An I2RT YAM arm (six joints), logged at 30 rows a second.
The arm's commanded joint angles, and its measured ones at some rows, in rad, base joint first. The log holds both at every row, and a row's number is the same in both.
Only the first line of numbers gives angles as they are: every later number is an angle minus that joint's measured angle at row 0.
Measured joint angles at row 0:
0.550 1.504 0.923 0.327 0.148 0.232
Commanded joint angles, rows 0 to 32:
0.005 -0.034 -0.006 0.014 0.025 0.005
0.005 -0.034 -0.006 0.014 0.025 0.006
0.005 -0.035 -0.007 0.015 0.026 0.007
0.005 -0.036 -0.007 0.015 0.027 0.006
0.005 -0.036 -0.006 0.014 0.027 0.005
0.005 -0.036 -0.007 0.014 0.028 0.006
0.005 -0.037 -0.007 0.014 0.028 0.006
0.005 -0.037 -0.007 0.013 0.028 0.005
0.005 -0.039 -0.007 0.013 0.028 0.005
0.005 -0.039 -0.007 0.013 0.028 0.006
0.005 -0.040 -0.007 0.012 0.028 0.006
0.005 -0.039 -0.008 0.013 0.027 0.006
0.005 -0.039 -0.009 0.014 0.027 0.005
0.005 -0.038 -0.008 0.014 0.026 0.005
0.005 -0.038 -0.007 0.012 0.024 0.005
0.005 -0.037 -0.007 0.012 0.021 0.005
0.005 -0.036 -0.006 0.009 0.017 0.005
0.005 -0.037 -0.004 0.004 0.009 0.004
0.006 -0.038 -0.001 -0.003 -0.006 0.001
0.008 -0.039 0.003 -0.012 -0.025 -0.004
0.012 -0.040 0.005 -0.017 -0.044 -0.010
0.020 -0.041 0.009 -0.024 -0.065 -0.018
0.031 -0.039 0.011 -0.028 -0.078 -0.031
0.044 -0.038 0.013 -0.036 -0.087 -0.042
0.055 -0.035 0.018 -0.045 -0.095 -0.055
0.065 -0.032 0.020 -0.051 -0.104 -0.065
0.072 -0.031 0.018 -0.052 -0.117 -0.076
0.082 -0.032 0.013 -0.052 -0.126 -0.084
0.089 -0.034 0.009 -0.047 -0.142 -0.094
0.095 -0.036 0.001 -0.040 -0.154 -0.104
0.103 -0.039 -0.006 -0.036 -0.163 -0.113
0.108 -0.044 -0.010 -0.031 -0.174 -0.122
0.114 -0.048 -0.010 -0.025 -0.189 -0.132
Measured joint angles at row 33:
0.094 0.000 0.000 -0.055 -0.118 -0.072
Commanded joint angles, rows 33 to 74:
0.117 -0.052 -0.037 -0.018 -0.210 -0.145
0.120 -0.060 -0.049 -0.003 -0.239 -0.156
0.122 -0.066 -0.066 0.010 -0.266 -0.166
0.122 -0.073 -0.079 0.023 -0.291 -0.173
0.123 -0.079 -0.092 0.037 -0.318 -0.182
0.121 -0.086 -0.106 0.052 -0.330 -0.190
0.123 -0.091 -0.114 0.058 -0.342 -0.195
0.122 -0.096 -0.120 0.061 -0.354 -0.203
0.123 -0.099 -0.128 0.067 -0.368 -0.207
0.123 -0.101 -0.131 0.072 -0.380 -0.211
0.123 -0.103 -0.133 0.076 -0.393 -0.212
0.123 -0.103 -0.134 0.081 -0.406 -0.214
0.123 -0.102 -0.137 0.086 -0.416 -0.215
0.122 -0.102 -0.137 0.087 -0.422 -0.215
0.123 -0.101 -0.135 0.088 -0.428 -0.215
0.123 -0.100 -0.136 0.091 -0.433 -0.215
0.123 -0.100 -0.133 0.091 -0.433 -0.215
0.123 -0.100 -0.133 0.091 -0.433 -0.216
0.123 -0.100 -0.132 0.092 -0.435 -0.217
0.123 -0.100 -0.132 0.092 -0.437 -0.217
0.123 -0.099 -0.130 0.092 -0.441 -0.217
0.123 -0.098 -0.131 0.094 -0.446 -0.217
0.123 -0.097 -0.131 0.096 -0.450 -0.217
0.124 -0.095 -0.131 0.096 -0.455 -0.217
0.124 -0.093 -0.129 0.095 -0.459 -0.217
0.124 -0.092 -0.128 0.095 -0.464 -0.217
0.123 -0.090 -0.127 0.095 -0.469 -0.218
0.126 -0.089 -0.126 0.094 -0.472 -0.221
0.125 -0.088 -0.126 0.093 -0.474 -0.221
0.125 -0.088 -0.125 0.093 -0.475 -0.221
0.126 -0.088 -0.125 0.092 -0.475 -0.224
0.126 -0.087 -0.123 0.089 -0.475 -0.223
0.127 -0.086 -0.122 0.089 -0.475 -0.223
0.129 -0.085 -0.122 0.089 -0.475 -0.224
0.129 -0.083 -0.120 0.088 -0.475 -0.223
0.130 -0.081 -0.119 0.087 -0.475 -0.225
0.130 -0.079 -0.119 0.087 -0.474 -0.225
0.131 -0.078 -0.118 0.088 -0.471 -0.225
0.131 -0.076 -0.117 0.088 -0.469 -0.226
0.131 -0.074 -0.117 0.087 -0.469 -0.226
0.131 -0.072 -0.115 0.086 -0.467 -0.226
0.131 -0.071 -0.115 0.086 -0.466 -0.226
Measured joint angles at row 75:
0.124 -0.069 -0.134 0.046 -0.453 -0.205
